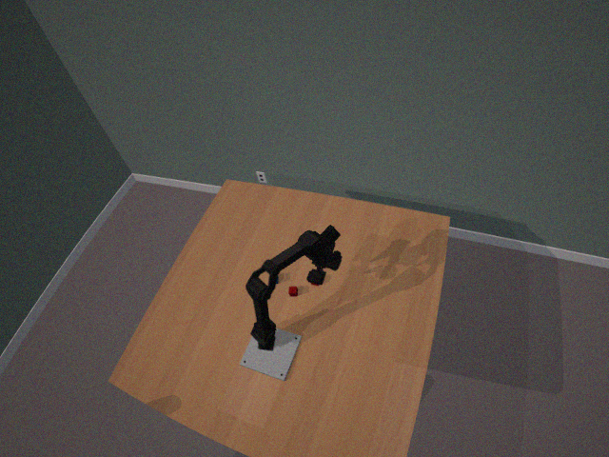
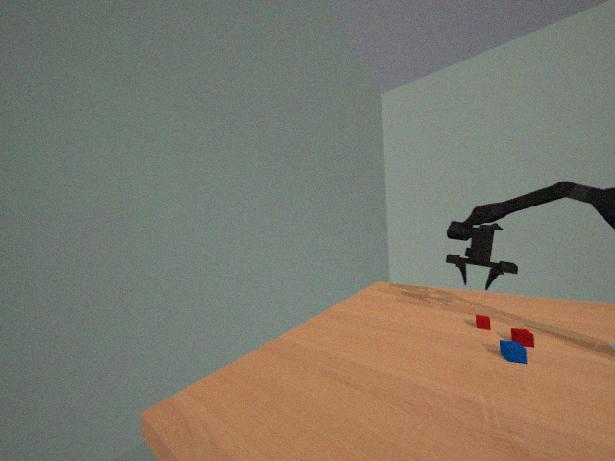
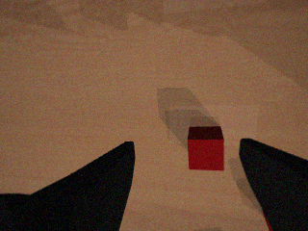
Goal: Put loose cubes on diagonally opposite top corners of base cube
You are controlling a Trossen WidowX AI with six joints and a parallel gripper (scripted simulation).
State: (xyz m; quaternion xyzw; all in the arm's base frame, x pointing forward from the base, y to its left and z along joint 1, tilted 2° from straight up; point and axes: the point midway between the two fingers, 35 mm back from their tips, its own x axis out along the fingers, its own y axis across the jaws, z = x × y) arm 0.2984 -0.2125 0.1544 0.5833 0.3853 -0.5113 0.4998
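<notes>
Now: the red cube 10 cm below my gripper tip and 5 cm to the left of it. Also, from my gripper tip: blue base cube 24 cm to the left, 10 cm below, 1 cm behind.
</notes>
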